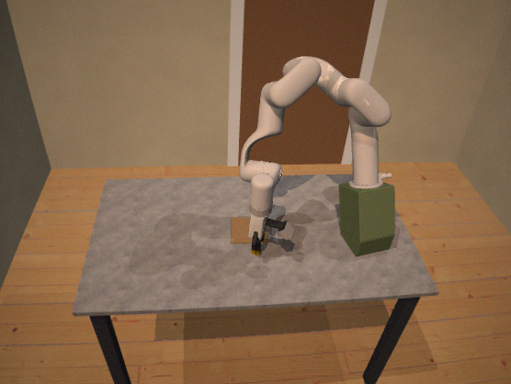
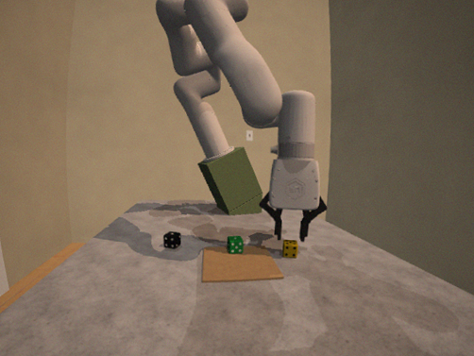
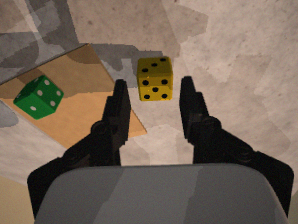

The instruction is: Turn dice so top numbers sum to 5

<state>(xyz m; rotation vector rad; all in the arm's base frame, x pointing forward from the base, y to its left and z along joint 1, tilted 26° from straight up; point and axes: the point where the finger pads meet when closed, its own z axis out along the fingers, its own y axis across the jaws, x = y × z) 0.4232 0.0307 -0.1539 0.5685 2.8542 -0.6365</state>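
Now: the yellow die 40 mm below my hand. Also, from my hand: tan mat (10 mm ahead, 120 mm to the right, 50 mm below); green die (30 mm behind, 110 mm to the right, 40 mm below); black die (90 mm behind, 250 mm to the right, 40 mm below).
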